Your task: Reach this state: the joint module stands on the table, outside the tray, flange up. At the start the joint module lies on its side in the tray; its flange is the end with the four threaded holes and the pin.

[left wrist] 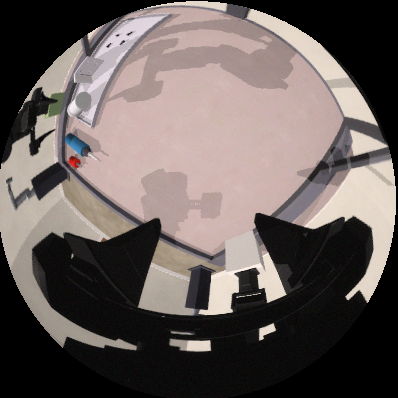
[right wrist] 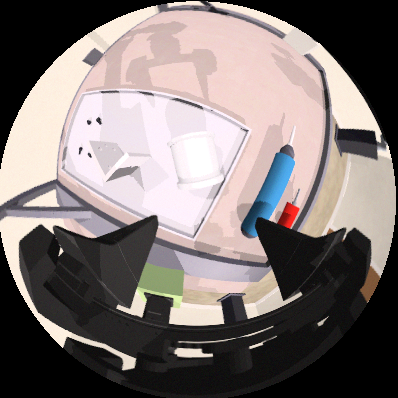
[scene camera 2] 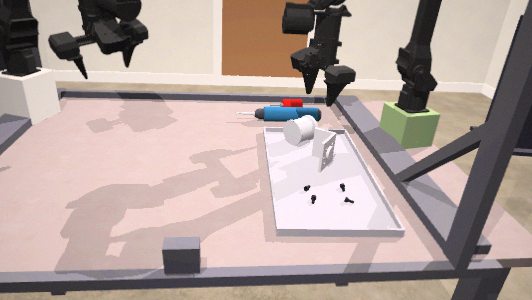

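Where they show: left gripper, fingertip midpoint: (left wrist: 208,220) (scene camera 2: 106,72); right gripper, fingertip midpoint: (right wrist: 208,221) (scene camera 2: 318,100); left arm's base, origin of the base link: (left wrist: 247,272) (scene camera 2: 21,72); right arm's base, origin of the base link: (right wrist: 159,299) (scene camera 2: 411,108).
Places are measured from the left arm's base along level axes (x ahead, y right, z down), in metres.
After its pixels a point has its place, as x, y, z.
The joint module (scene camera 2: 300,131) @[0.709, -0.078, 0.069] (left wrist: 79,105) @[0.671, -0.103, 0.069] (right wrist: 196,160) @[0.703, -0.118, 0.054], a white cylinder with a wider rim at one end, lies on its side in the tray (scene camera 2: 340,232) @[0.840, 0.219, 0.108] (left wrist: 150,30) (right wrist: 220,187) @[0.707, -0.175, 0.104], near the tray's far end in the scene view. The threaded holes and the pin cannot be made out. My right gripper (scene camera 2: 319,99) @[0.732, -0.160, 0.014] (right wrist: 208,221) @[0.732, -0.160, 0.014] is open and empty, above the table and beyond the module in the scene view. My left gripper (scene camera 2: 106,72) @[0.287, 0.045, -0.048] (left wrist: 208,220) @[0.287, 0.045, -0.048] is open and empty, high above the table's far left part in the scene view.
A white angled bracket (scene camera 2: 325,149) @[0.780, 0.012, 0.061] (left wrist: 89,70) (right wrist: 117,160) @[0.782, -0.021, 0.090] stands beside the module in the tray, with several black screws (scene camera 2: 313,199) @[0.781, 0.139, 0.108] nearby. A blue screwdriver (scene camera 2: 290,114) @[0.654, -0.228, 0.090] (left wrist: 77,144) @[0.616, -0.219, 0.083] (right wrist: 272,185) @[0.641, -0.228, 0.083] and a red tool (scene camera 2: 292,103) @[0.640, -0.320, 0.091] (left wrist: 74,161) @[0.620, -0.312, 0.091] (right wrist: 289,215) @[0.636, -0.321, 0.088] lie outside the tray's far end.
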